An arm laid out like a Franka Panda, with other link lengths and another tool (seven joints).
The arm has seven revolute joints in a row. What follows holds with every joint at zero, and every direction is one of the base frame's.
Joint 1 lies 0.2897 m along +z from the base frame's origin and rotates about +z.
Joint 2 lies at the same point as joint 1 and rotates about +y.
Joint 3 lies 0.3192 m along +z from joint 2 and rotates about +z.
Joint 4 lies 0.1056 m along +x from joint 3 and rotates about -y.
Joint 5 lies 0.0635 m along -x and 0.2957 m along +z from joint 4 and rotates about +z.
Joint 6 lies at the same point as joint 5 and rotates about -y.
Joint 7 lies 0.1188 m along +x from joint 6 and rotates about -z.
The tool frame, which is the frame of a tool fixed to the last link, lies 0.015 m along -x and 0.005 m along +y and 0.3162 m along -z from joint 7; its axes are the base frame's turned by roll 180, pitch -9.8 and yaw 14.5 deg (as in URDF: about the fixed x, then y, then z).
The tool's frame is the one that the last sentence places.
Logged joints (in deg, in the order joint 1, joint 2, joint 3, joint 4, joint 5, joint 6, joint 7), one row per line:
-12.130 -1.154 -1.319 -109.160 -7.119 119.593 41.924
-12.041 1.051 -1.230 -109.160 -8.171 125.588 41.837
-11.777 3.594 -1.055 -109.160 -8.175 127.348 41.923
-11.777 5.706 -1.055 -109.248 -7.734 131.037 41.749
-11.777 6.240 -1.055 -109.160 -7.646 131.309 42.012
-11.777 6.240 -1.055 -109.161 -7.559 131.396 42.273
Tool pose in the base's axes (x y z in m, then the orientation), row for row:
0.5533 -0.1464 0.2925 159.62 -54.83 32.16
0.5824 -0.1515 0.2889 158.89 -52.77 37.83
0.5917 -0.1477 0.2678 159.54 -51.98 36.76
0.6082 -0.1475 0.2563 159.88 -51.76 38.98
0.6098 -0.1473 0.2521 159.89 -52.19 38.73
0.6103 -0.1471 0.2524 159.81 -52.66 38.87
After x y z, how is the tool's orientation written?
As a rotation vector, in degrees.
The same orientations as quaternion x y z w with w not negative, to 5 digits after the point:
0.92667 -0.31831 0.18670 0.07140
0.92323 -0.30662 0.21981 0.07285
0.92639 -0.30183 0.21345 0.07173
0.92480 -0.29940 0.22547 0.06530
0.92446 -0.30175 0.22393 0.06459
0.92351 -0.30431 0.22462 0.06371

